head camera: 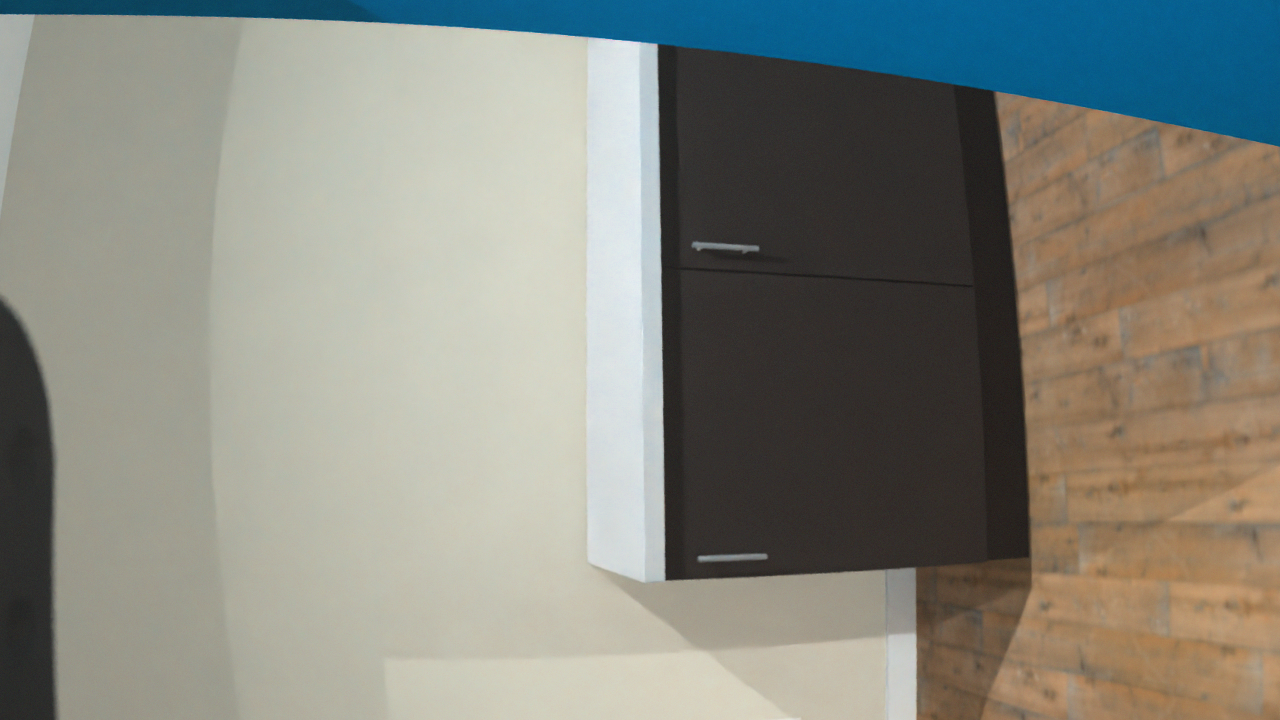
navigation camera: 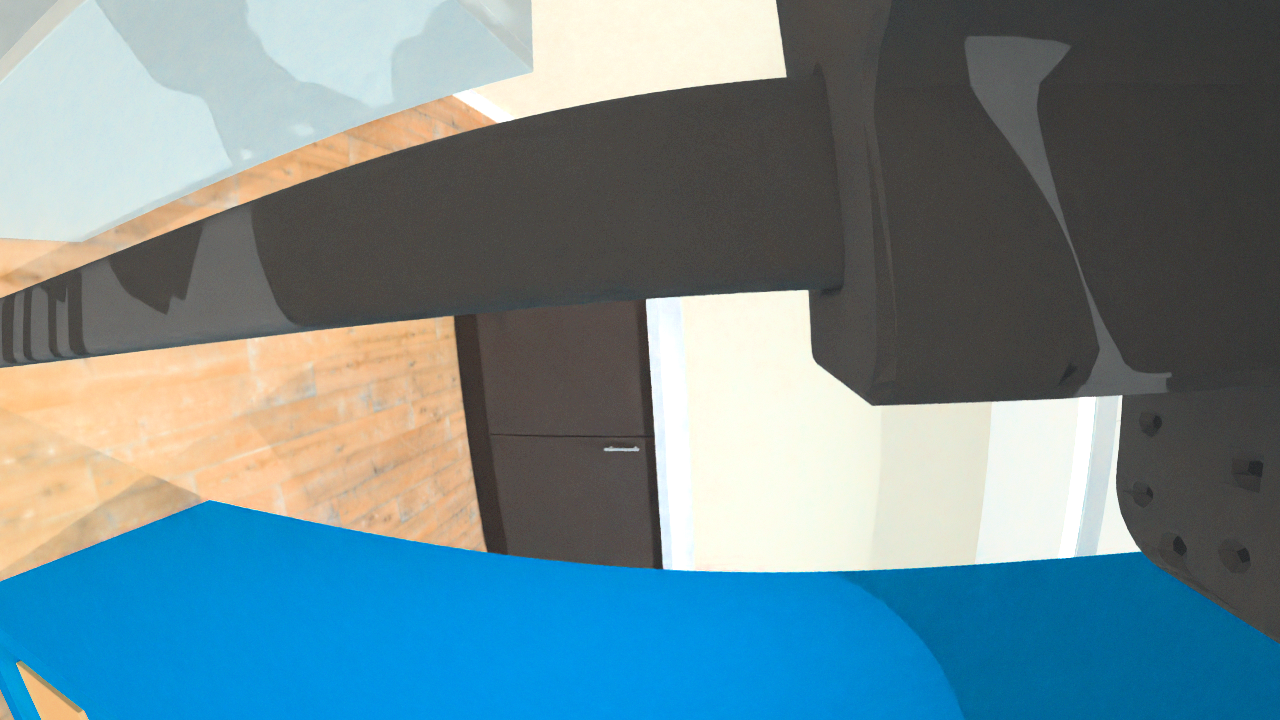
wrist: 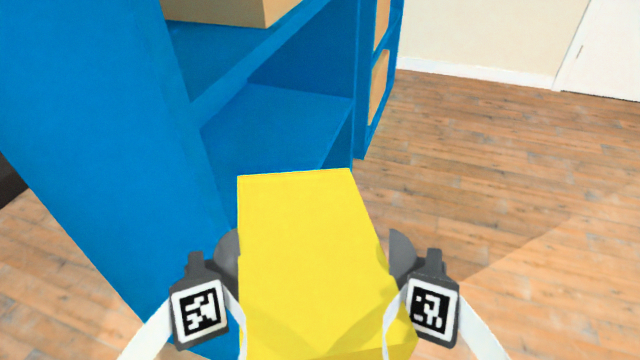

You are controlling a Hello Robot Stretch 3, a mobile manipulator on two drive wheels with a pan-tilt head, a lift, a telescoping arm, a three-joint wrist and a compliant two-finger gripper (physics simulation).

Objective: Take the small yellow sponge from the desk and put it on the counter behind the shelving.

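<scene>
You'd see a counter (head camera: 802, 348), (navigation camera: 577, 416) here, plus a grey open shelf unit (navigation camera: 115, 115). There's a blue shelf unit (navigation camera: 218, 604), (head camera: 1207, 72), (wrist: 131, 130) as well. A small yellow sponge (wrist: 312, 271) is there too; in the head camera view the sponge is out of frame, and in the navigation camera view it's out of frame as well. And there's the gripper (wrist: 314, 256).
</scene>
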